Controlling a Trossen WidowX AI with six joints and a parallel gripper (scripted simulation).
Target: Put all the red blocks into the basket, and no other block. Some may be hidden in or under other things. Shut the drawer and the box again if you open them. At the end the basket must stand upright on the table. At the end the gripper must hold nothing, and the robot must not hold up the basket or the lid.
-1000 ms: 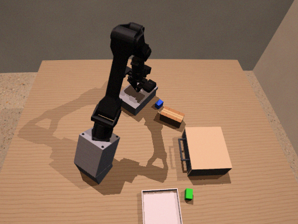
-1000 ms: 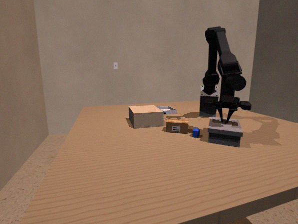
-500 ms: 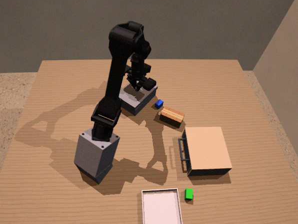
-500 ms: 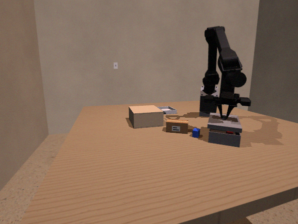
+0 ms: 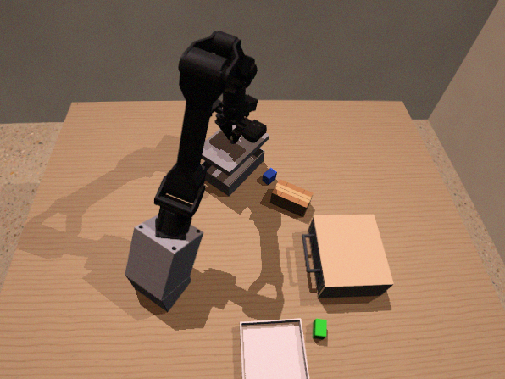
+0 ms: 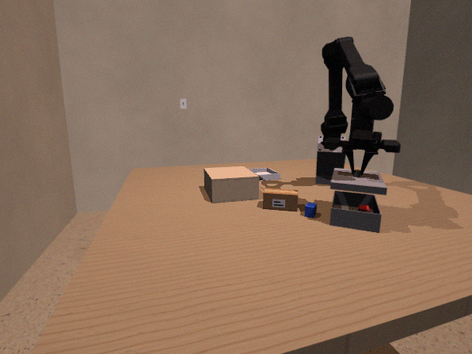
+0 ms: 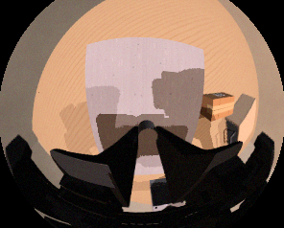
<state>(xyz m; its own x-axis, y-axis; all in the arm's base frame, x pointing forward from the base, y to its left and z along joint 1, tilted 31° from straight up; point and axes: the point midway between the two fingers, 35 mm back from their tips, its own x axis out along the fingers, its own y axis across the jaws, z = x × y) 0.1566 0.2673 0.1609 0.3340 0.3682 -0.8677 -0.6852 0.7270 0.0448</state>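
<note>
My hand is 4 cm above the knobbed lid. From my hand the other things lie so: drawer (34 cm to the right, 26 cm ahead, 13 cm below); blue block (15 cm below, 11 cm ahead, 5 cm to the right); brown crate (16 cm ahead, 14 cm to the right, 13 cm below).
</note>
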